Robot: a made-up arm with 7 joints.
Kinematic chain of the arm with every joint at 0, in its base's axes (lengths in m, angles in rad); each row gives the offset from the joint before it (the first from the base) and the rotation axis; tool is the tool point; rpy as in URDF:
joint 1: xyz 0 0 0 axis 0.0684 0.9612 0.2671
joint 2: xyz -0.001 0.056 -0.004 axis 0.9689 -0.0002 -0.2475
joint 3: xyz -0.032 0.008 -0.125 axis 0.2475 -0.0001 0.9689
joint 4: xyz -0.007 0 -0.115 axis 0.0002 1 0
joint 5: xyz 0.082 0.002 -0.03 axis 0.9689 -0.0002 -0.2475
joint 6: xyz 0.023 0 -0.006 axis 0.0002 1 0
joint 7: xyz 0.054 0 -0.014 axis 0.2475 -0.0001 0.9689
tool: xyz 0 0 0 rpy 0 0.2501 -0.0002
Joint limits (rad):
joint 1: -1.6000..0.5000
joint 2: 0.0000..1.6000
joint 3: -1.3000..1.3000
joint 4: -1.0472..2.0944
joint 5: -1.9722..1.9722
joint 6: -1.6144..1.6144
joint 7: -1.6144..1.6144
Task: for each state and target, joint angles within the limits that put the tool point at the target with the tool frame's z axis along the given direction. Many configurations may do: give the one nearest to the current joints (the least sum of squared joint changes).
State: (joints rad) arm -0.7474 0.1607 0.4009 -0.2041 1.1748 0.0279 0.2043
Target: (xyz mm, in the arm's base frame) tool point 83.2 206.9 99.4 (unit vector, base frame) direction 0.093 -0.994 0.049
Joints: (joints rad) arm -1.2339 0.9690 0.9449 -0.9025 0.8000 0.2711 0.2043
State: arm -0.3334 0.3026 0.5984 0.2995 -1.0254 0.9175 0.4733
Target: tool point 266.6 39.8 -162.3 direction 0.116 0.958 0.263
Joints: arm -0.6169 0.0000 0.1520 -0.1106 -1.3295 0.2178 0.4733
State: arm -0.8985 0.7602 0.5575 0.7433 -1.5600 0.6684 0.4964
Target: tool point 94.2 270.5 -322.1 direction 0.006 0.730 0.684
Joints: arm -0.1607 0.4523 0.4524 0.8418 -1.1072 -0.0008 0.4964
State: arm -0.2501 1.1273 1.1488 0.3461 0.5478 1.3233 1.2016
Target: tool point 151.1 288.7 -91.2 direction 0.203 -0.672 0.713
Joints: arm -0.2666 0.6677 0.7427 -0.3578 0.2670 0.4798 1.2016
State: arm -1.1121 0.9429 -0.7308 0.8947 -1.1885 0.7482 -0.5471
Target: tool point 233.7 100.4 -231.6 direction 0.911 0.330 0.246
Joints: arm -0.5886 0.6471 -0.5365 0.2049 -1.8130 0.6756 -0.5471
